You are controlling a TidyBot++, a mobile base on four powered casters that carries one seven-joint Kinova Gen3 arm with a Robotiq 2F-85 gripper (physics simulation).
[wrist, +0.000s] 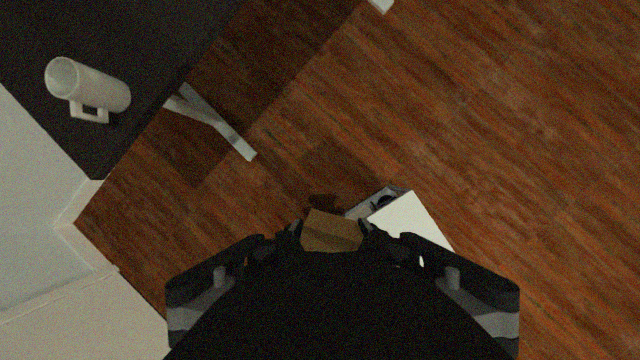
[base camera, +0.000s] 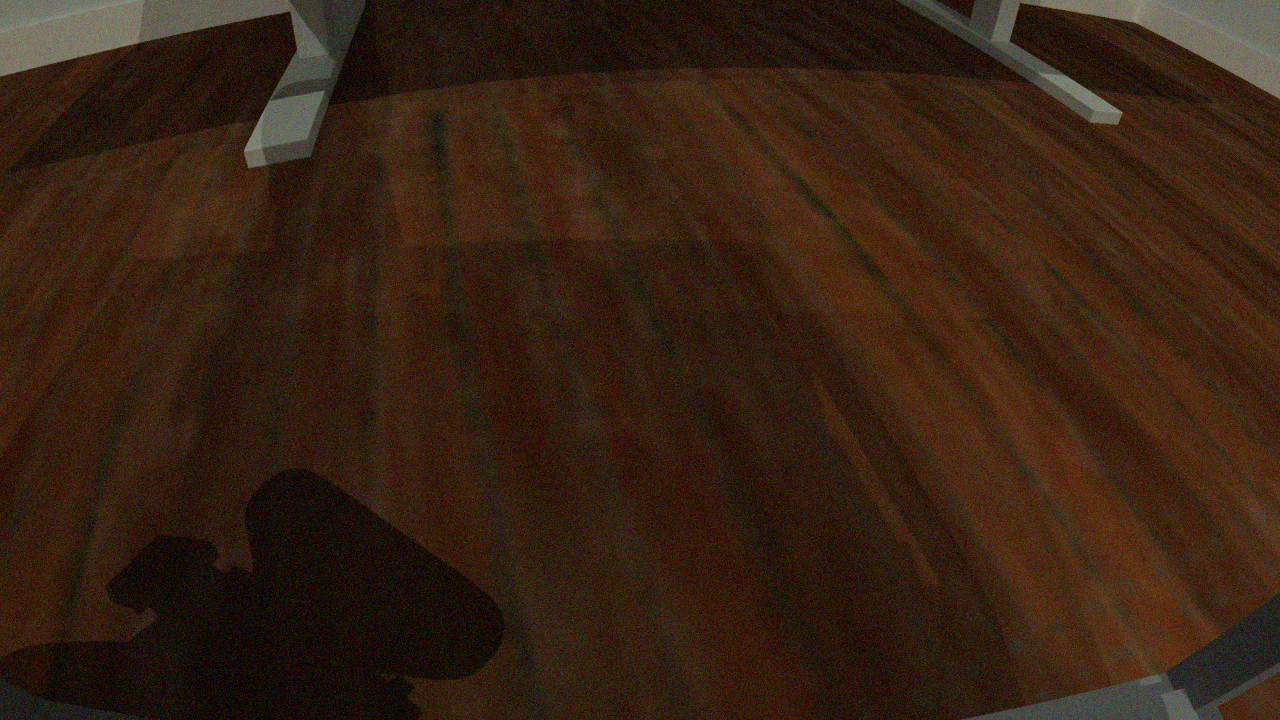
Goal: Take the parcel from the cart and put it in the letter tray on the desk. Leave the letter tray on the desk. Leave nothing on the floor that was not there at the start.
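Frame: origin at the arm's base, x back, y right, z up, level; millimetres.
Seen in the pictures: gripper, between the fingertips: (wrist: 330, 228).
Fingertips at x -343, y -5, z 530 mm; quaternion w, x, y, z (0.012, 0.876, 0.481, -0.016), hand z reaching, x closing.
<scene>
A point is followed by its place in that frame.
The parcel (wrist: 331, 232) @(x -351, y 3, z 573 mm), a brown box, is held between the fingertips of my gripper (wrist: 330, 228) @(x -343, y -5, z 530 mm), which is shut on it, at the lower middle of the wrist view. The floor shows beyond it. The dark desk top (wrist: 150, 30) @(x -911, y -144, z 324 mm) fills the upper left of the wrist view, apart from the parcel. The letter tray and the cart do not show in either view. In the base camera view the desk's left foot (base camera: 290, 116) and right foot (base camera: 1060, 85) stand on the floor at the top.
A white mug (wrist: 100, 87) @(x -814, y -280, z 379 mm) is on the desk near its corner. A desk foot (wrist: 235, 140) reaches out over the floor. A white-topped part of my base (wrist: 410, 217) @(x -58, y 181, z -14 mm) shows right of the parcel. Walls (wrist: 35, 175) @(x -1336, y -1403, z -95 mm) stand at the left. The arm's shadow (base camera: 358, 582) @(x -274, y -141, z -396 mm) falls on the floor.
</scene>
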